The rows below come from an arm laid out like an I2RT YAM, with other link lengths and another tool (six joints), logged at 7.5 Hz.
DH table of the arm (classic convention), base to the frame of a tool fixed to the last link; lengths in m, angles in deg. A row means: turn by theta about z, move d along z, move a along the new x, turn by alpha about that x. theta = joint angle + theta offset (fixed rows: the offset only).
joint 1: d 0.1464; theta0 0; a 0.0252; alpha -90
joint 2: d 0; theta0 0; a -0.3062; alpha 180
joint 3: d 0; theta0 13.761; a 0.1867; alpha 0
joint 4: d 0.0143; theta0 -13.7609; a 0.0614; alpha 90
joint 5: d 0.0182; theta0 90; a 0; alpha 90
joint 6: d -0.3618; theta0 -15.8; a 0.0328; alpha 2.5
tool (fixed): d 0.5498; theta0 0; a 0; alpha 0
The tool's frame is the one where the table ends.
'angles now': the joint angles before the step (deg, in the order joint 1, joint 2, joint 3, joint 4, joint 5, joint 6). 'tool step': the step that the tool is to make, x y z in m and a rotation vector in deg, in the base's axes. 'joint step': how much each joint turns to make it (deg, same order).
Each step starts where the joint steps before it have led.
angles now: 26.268 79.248 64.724 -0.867 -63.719 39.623
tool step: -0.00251 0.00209 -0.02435 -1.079 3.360 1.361
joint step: 0.011 1.308 -3.904 1.934 -1.443 0.235
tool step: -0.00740 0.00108 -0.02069 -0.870 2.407 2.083
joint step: 0.044 1.003 -3.442 0.898 -2.010 -1.098
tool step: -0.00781 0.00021 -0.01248 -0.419 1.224 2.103
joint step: -0.044 0.701 -1.993 -0.369 -2.033 -1.917
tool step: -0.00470 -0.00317 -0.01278 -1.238 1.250 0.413
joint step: -0.301 0.193 -1.518 -2.151 -0.378 -2.345
